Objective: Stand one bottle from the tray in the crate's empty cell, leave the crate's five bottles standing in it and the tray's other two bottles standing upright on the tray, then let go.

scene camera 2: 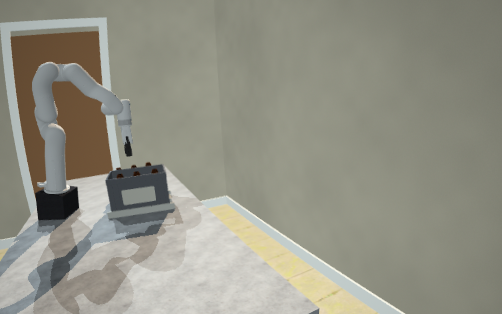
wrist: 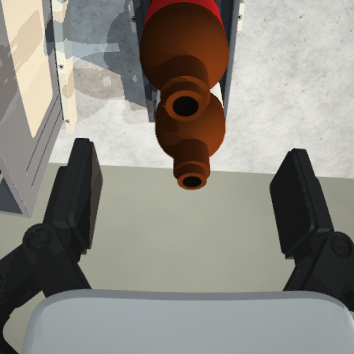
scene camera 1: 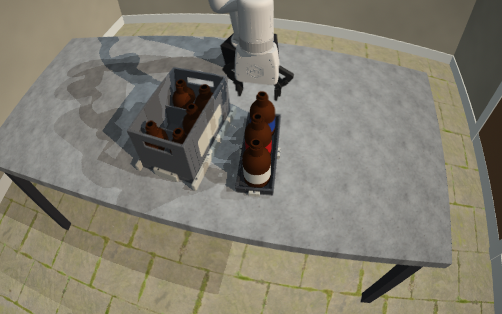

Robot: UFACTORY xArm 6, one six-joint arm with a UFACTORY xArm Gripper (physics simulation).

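Where they show: gripper, fingertip midpoint: (scene camera 2: pixel 128 155) (wrist: pixel 190 161) (scene camera 1: pixel 258 94); arm's base, link origin: (scene camera 2: pixel 57 189).
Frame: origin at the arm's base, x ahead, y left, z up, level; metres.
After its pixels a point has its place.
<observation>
The dark crate (scene camera 1: pixel 175 162) @[x 0.533, y -0.123, z -0.036 m] (scene camera 2: pixel 114 192) @[x 0.266, y -0.209, z -0.010 m] (wrist: pixel 15 140) @[x 0.453, y -0.061, z 0.023 m] holds five brown bottles; in scene view 1 its empty cell (scene camera 1: pixel 175 120) @[x 0.335, y -0.192, z -0.095 m] is the middle one of the left row. The dark tray (scene camera 1: pixel 274 172) @[x 0.491, y 0.137, z -0.100 m] (wrist: pixel 231 60) @[x 0.458, y 0.138, z -0.100 m] beside it carries three upright brown bottles in a row: blue-labelled (scene camera 1: pixel 262 110) @[x 0.352, y 0.089, z -0.006 m] at the back, red-labelled (scene camera 1: pixel 258 132) @[x 0.434, y 0.088, z -0.004 m] (wrist: pixel 185 50) @[x 0.394, y 0.085, z -0.003 m] in the middle, white-labelled (scene camera 1: pixel 256 160) @[x 0.522, y 0.094, z -0.007 m] (wrist: pixel 192 125) @[x 0.472, y 0.092, z -0.009 m] at the front. The blue-labelled bottle does not show in the wrist view. My gripper (scene camera 1: pixel 258 94) @[x 0.395, y 0.085, z 0.096 m] (scene camera 2: pixel 128 152) @[x 0.395, y 0.085, z 0.096 m] (wrist: pixel 190 161) @[x 0.395, y 0.085, z 0.096 m] is open and empty, raised above bottle height near the tray's back end.
The crate stands close beside the tray, with a narrow strip of the grey table (scene camera 1: pixel 360 150) @[x 0.366, y 0.399, z -0.126 m] (scene camera 2: pixel 215 270) @[x 0.455, y -0.826, z -0.125 m] between them. The crate's walls stand high around its bottles. The arm's base (scene camera 2: pixel 57 202) @[x -0.001, y -0.084, z -0.039 m] stands on the table. The table's front edge lies beyond the tray's white-labelled end.
</observation>
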